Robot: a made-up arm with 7 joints.
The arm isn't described. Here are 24 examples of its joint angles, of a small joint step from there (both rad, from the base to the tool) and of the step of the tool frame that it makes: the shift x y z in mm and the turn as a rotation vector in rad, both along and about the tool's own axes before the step.
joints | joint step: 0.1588 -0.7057 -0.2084 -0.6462 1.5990 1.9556 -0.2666 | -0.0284 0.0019 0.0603 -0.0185 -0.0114 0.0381 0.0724
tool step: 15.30 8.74 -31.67 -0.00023 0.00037 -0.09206
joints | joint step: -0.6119 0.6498 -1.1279 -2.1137 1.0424 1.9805 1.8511 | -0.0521 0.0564 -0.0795 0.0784 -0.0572 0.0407 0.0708
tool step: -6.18 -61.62 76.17 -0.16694 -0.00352 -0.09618
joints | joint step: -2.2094 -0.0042 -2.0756 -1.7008 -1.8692 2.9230 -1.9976 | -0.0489 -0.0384 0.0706 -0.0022 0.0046 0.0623 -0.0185
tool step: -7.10 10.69 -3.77 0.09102 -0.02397 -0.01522
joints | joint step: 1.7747 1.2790 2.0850 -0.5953 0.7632 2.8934 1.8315 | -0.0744 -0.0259 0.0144 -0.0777 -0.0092 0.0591 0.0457
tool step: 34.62 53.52 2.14 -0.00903 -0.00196 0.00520
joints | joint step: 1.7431 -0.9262 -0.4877 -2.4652 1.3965 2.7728 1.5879 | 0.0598 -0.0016 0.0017 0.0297 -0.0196 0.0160 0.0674
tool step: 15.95 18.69 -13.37 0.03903 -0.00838 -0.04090
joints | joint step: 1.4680 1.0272 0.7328 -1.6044 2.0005 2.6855 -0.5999 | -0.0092 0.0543 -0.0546 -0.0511 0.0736 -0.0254 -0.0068
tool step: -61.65 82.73 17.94 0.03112 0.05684 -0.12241
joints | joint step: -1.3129 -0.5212 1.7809 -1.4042 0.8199 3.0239 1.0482 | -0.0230 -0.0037 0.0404 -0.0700 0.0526 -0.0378 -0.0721
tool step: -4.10 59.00 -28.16 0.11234 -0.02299 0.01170
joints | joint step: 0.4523 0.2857 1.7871 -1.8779 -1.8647 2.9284 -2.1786 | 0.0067 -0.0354 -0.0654 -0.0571 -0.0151 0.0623 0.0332
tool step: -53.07 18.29 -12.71 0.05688 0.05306 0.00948
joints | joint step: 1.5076 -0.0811 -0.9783 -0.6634 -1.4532 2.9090 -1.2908 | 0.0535 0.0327 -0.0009 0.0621 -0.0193 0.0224 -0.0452
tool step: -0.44 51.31 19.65 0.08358 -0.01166 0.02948
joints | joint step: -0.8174 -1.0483 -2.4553 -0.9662 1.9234 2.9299 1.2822 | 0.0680 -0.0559 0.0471 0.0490 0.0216 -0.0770 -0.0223
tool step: -60.76 51.84 -39.23 0.13579 -0.00198 -0.05050
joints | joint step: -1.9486 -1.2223 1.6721 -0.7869 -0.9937 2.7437 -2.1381 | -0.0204 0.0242 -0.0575 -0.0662 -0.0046 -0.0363 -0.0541
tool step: -57.76 -55.15 -50.49 -0.10166 0.09253 0.09563
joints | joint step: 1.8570 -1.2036 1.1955 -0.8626 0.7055 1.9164 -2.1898 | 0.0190 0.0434 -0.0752 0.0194 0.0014 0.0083 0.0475
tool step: 62.02 -12.12 60.65 0.04836 -0.06286 -0.09230
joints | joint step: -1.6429 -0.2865 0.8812 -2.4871 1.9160 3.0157 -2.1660 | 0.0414 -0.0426 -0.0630 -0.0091 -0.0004 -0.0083 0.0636
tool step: -4.71 14.64 19.30 0.03158 0.02519 -0.06262
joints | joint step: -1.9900 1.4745 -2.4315 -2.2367 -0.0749 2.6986 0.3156 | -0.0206 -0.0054 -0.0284 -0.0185 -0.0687 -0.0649 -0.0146
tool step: 11.52 20.09 -32.76 0.08055 -0.08338 0.05476
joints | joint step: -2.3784 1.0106 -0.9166 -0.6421 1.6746 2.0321 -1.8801 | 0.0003 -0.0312 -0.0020 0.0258 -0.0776 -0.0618 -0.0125
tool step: -40.01 9.07 20.91 -0.05381 -0.02388 0.08146
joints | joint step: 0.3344 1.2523 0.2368 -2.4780 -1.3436 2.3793 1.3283 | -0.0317 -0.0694 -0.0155 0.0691 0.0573 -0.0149 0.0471
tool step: -68.10 59.14 36.32 -0.00550 0.04334 -0.20665
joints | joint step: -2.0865 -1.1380 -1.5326 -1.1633 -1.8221 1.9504 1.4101 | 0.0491 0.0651 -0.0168 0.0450 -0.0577 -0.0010 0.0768
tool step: -5.30 -36.39 54.45 -0.01593 0.11109 -0.04205
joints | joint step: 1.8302 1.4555 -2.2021 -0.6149 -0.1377 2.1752 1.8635 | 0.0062 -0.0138 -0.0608 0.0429 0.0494 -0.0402 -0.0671
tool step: -39.87 -20.09 14.42 0.00075 0.02192 0.02119
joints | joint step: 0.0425 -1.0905 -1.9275 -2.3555 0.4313 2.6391 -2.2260 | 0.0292 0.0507 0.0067 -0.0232 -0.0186 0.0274 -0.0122
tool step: -21.33 -11.49 -21.25 -0.03174 -0.05855 0.05987
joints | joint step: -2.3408 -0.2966 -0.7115 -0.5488 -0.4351 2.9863 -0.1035 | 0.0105 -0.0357 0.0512 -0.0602 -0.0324 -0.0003 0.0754
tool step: 7.83 4.28 -1.53 -0.03266 -0.02393 -0.10349
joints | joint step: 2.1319 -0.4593 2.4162 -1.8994 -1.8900 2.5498 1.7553 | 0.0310 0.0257 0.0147 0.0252 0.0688 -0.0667 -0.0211
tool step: -44.44 -7.40 27.42 0.03748 0.02178 -0.06617
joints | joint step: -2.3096 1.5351 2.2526 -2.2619 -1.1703 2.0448 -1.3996 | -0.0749 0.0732 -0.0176 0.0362 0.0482 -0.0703 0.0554
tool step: 78.75 -38.50 41.49 -0.01953 0.00145 -0.20245
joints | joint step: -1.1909 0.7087 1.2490 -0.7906 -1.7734 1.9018 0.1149 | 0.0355 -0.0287 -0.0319 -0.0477 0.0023 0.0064 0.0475
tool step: -16.39 -43.83 38.85 0.00142 0.03887 0.01238
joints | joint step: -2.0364 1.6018 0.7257 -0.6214 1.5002 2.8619 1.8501 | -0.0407 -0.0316 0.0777 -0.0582 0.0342 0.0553 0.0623
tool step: 12.27 28.76 8.88 -0.00660 -0.02355 -0.16138
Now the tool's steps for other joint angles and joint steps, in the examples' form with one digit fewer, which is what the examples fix.
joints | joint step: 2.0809 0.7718 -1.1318 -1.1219 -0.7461 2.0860 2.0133 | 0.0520 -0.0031 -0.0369 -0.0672 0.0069 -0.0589 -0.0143
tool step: 10.5 16.8 0.0 0.0759 0.0256 0.0392
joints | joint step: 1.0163 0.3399 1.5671 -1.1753 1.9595 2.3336 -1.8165 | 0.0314 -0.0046 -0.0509 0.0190 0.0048 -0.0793 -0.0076
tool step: -4.7 7.1 -0.4 -0.0634 0.0200 0.0240
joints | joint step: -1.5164 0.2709 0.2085 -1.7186 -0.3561 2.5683 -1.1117 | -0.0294 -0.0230 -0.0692 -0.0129 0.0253 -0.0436 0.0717
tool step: 82.8 18.8 -7.3 -0.0322 -0.0781 -0.1606
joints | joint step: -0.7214 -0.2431 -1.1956 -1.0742 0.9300 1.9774 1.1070 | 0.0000 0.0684 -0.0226 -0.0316 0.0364 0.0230 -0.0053
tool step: -9.9 17.5 -64.5 0.0354 0.0317 -0.0187
